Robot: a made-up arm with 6 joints. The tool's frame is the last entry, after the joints. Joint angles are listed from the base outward. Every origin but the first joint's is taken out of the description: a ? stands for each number. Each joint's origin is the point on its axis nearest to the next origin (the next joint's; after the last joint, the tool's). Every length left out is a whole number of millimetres.
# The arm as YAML. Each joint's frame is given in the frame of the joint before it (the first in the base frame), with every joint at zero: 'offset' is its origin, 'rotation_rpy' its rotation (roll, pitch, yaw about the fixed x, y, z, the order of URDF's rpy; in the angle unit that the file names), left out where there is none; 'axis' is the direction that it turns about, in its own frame. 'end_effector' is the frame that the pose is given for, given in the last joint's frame.
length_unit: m
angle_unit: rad
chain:
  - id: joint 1
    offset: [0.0, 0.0, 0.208]
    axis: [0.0, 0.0, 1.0]
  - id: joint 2
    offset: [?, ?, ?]
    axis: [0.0, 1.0, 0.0]
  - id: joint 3
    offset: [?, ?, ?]
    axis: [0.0, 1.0, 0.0]
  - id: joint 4
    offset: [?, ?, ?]
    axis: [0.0, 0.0, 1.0]
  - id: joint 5
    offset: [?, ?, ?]
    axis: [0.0, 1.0, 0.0]
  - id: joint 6
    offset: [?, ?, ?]
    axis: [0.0, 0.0, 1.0]
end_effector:
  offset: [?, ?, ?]
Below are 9 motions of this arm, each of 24 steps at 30 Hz.
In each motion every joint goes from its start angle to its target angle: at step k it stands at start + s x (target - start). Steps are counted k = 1, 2, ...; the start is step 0. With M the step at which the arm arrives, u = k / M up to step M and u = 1 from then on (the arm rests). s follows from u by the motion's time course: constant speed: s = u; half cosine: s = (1 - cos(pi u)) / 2; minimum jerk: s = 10 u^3 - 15 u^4 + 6 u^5.
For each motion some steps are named. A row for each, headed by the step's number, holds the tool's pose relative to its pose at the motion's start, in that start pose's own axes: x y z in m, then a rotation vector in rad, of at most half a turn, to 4 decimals.
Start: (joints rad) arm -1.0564 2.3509 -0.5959 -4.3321 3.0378 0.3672
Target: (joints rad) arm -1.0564 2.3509 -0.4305 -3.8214 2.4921 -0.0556
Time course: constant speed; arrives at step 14
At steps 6, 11, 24:
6: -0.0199 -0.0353 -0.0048 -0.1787 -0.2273 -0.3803
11: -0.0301 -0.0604 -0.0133 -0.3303 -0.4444 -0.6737
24: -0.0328 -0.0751 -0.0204 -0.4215 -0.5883 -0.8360

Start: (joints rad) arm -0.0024 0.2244 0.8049 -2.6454 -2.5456 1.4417
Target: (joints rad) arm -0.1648 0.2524 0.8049 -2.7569 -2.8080 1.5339
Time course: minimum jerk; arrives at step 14
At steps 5, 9, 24:
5: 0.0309 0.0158 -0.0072 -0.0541 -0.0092 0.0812
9: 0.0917 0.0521 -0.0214 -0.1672 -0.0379 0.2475
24: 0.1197 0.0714 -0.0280 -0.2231 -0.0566 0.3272

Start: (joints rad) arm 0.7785 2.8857 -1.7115 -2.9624 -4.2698 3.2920
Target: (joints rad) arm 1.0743 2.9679 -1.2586 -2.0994 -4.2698 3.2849
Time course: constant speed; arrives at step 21
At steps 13, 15, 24:
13: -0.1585 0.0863 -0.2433 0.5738 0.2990 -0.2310
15: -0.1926 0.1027 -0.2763 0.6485 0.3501 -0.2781
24: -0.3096 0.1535 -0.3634 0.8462 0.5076 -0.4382

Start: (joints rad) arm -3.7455 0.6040 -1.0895 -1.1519 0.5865 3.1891
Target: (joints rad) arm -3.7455 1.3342 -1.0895 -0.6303 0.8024 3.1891
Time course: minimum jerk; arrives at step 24
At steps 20, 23, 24:
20: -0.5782 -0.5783 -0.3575 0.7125 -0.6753 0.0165
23: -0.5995 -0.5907 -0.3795 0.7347 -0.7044 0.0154
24: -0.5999 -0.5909 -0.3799 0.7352 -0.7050 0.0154

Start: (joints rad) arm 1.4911 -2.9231 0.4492 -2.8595 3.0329 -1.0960
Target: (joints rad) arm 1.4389 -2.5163 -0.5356 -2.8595 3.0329 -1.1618
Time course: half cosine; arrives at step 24
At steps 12, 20, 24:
12: -0.0101 -0.1148 0.0124 -0.2877 0.0361 -0.0451
20: -0.0173 -0.1897 0.0831 -0.5370 0.0646 -0.0868
24: -0.0183 -0.1987 0.0988 -0.5756 0.0688 -0.0934

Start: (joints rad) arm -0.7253 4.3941 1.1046 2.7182 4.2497 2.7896
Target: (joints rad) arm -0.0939 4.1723 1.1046 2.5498 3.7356 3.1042
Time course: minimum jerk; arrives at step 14
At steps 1, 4, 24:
1: 0.0011 -0.0019 0.0003 -0.0020 0.0010 0.0021
4: 0.0485 -0.0819 0.0158 -0.0893 0.0466 0.0907
24: 0.3801 -0.4771 0.2651 -0.6358 0.4431 0.5507

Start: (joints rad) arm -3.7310 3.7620 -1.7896 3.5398 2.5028 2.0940
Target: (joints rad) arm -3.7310 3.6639 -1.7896 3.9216 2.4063 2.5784
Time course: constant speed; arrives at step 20
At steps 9, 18, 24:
9: 0.0186 0.0306 0.0012 0.0685 0.1006 0.0947
18: 0.0369 0.0595 0.0021 0.1628 0.1946 0.1973
24: 0.0409 0.0658 0.0022 0.1873 0.2140 0.2211

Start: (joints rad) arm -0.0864 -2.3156 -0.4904 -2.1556 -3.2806 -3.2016
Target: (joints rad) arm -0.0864 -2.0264 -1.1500 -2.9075 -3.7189 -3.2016
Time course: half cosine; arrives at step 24
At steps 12, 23, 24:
12: 0.0505 0.0806 0.0576 0.0318 0.0883 0.3960
23: 0.0833 0.1743 0.1504 -0.0617 0.1021 0.7662
24: 0.0835 0.1752 0.1514 -0.0631 0.1019 0.7692

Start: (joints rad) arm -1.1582 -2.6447 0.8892 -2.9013 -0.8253 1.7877
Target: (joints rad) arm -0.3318 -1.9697 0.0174 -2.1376 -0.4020 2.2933
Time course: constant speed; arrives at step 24
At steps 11, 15, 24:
11: 0.4000 -0.2082 -0.0524 0.4208 -0.0886 0.6252
15: 0.5606 -0.2469 -0.1142 0.5976 -0.1432 0.8234
24: 0.9082 -0.2431 -0.3301 1.0294 -0.3281 1.1908

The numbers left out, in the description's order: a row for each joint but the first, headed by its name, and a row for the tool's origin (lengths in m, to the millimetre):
joint 2: 0.0 0.027 0.0
joint 3: 0.0 0.0 0.48
joint 4: 0.0 0.0 0.837
joint 5: 0.0 0.0 0.0
joint 6: 0.0 0.0 0.112
tool: 0.0 0.0 0.0

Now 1 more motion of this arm.
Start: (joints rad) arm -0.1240 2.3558 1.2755 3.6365 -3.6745 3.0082
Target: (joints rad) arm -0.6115 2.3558 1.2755 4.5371 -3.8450 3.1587
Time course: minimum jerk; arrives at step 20
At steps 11, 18, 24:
11: 0.0065 -0.0407 -0.0117 0.4979 0.2361 -0.5163
18: -0.0075 -0.0610 -0.0330 0.8498 0.3864 -0.8556
24: -0.0080 -0.0612 -0.0335 0.8575 0.3894 -0.8629

